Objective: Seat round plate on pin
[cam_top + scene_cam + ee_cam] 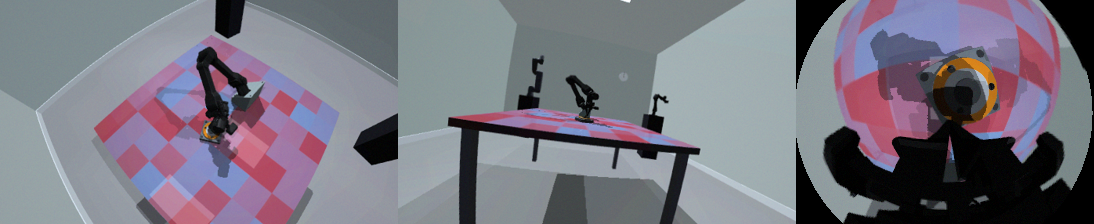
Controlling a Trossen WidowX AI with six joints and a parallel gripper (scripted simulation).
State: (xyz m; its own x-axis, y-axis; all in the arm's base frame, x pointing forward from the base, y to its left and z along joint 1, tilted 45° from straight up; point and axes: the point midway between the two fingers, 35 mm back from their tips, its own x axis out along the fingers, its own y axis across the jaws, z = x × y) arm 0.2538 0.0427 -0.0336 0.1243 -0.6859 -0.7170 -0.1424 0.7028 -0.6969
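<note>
My gripper tip is 5 cm short of the base, 2 cm to the left of it and 2 cm above it.
</note>
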